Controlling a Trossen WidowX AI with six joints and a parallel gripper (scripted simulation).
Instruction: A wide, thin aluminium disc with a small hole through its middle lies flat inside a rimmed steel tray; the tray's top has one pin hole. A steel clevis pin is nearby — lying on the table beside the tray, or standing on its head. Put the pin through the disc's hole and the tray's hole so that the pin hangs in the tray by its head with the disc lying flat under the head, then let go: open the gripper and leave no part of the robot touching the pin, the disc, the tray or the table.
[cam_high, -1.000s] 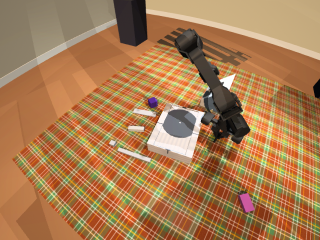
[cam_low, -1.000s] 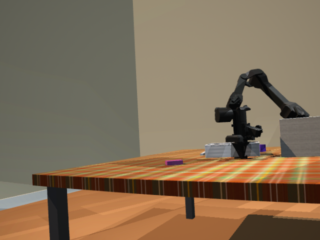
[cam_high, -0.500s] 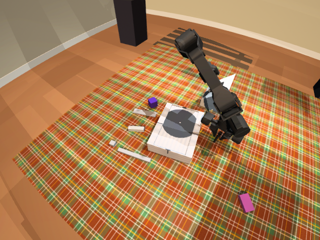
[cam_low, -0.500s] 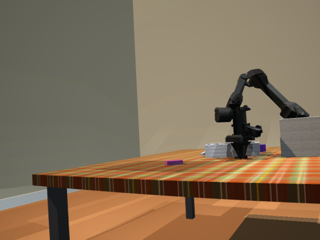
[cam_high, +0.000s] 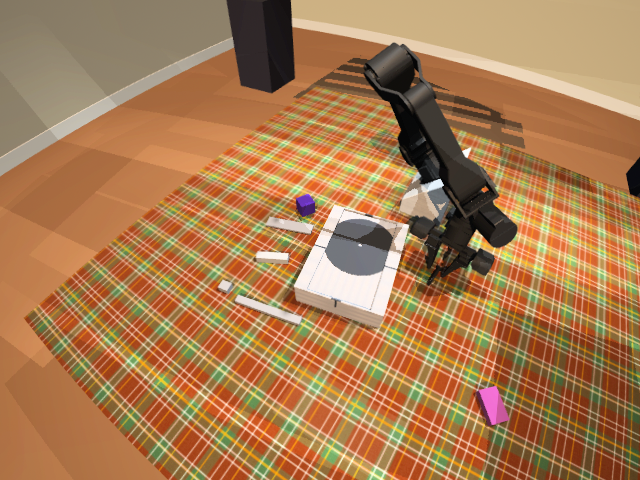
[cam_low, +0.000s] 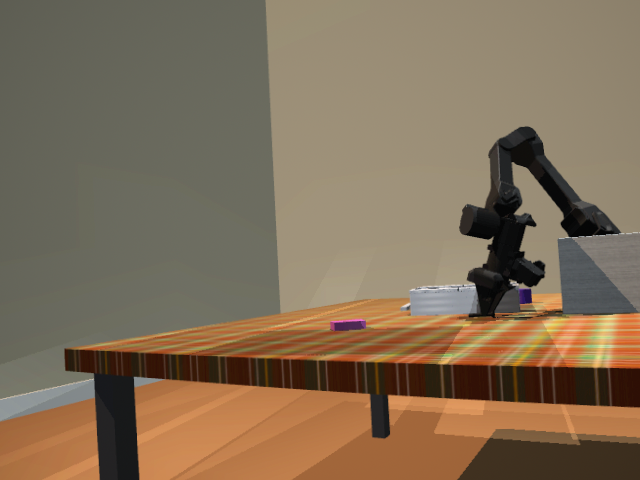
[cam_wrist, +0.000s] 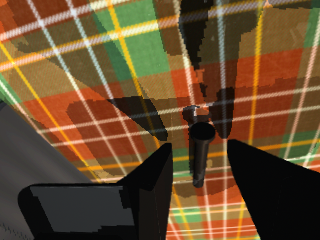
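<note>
Now: the dark clevis pin 10 mm ahead of my gripper tip. From my gripper tip the other things lie so: pink block 230 mm ahead, 190 mm to the left; then steel tray 80 mm ahead, 170 mm to the right, 40 mm above; then grey aluminium disc 60 mm ahead, 180 mm to the right, 50 mm above.
</note>
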